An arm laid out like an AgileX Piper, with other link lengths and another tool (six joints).
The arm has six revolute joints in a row. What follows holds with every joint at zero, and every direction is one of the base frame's. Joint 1 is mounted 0.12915 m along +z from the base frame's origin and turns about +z. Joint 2 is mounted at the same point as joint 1 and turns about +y. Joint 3 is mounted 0.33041 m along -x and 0.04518 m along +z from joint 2 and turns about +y. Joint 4 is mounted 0.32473 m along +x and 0.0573 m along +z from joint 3 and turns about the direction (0.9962, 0, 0.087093). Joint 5 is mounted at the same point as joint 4 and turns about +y. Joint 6 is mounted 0.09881 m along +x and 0.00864 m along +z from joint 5 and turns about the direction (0.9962, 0, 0.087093). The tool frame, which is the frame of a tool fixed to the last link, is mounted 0.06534 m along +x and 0.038 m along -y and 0.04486 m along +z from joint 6; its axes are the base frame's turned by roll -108.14, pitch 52.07 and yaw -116.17 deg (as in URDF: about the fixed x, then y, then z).
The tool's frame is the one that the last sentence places.
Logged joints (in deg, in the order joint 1, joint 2, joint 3, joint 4, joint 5, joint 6), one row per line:
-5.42 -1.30 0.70 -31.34 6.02 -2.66
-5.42 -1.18 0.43 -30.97 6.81 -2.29
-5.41 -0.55 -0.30 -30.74 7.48 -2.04
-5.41 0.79 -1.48 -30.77 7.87 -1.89
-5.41 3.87 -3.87 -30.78 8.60 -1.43
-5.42 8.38 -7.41 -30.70 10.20 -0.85
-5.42 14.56 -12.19 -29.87 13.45 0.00
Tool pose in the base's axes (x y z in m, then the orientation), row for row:
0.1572 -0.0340 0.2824 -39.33 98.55 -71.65
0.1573 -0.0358 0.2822 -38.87 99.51 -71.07
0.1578 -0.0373 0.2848 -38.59 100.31 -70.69
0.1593 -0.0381 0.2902 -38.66 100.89 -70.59
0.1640 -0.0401 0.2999 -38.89 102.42 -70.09
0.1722 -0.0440 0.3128 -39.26 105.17 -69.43
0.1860 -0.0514 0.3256 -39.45 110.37 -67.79
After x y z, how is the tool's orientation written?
As a rotation vector, in degrees.
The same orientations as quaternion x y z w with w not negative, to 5 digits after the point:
-0.27614 0.69192 -0.50305 0.43811
-0.27264 0.69797 -0.49849 0.43592
-0.27035 0.70275 -0.49524 0.43334
-0.27044 0.70576 -0.49380 0.43004
-0.27107 0.71388 -0.48854 0.42217
-0.27172 0.72787 -0.48052 0.40678
-0.26957 0.75417 -0.46322 0.37945

